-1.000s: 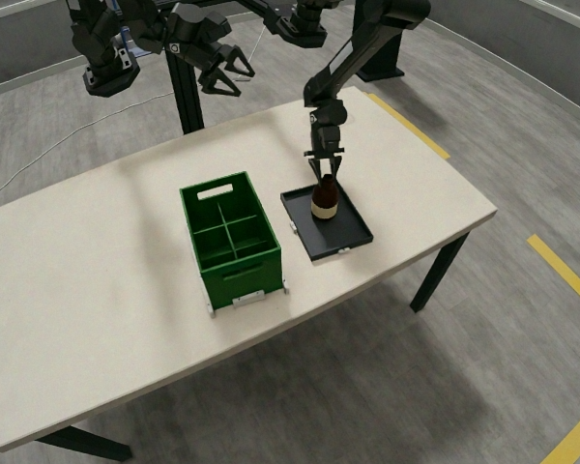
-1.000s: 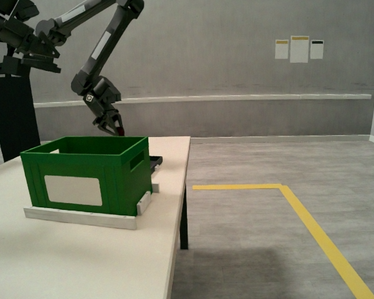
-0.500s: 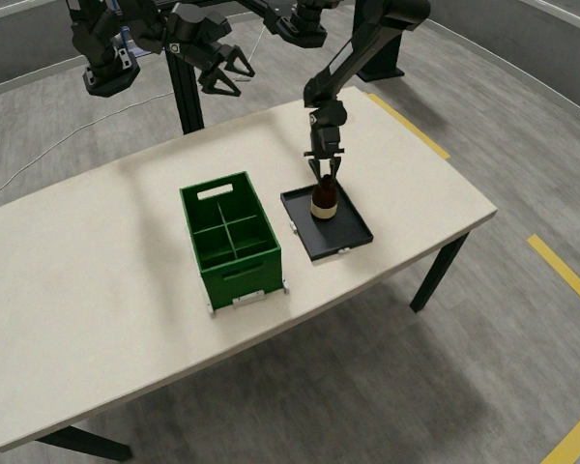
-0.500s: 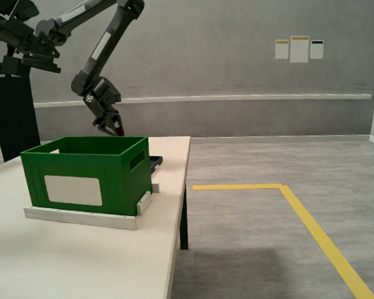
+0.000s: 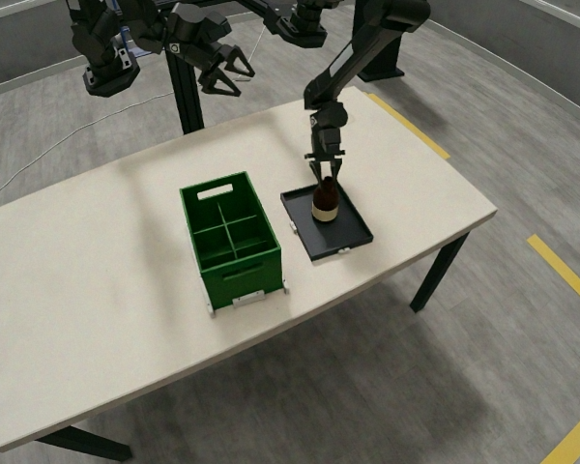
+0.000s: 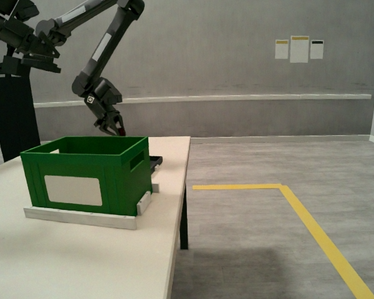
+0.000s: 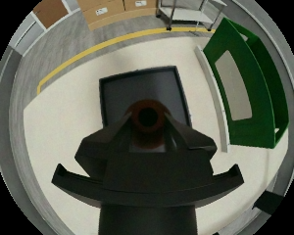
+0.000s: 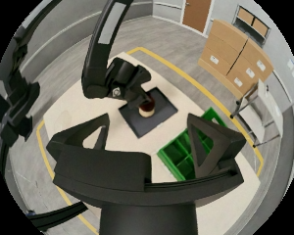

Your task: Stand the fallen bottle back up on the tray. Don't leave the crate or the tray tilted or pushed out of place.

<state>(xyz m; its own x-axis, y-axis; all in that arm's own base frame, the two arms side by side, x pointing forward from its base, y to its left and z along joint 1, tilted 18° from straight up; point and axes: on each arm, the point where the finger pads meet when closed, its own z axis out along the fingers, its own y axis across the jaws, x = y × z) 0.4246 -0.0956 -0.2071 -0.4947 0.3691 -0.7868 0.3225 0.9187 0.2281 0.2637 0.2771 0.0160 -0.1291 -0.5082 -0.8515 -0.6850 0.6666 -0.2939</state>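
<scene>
My left gripper is now 5 cm above the bottle. Round my left hand: green crate 29 cm to the right, 5 cm below, 3 cm ahead; dark tray 12 cm below.
</scene>
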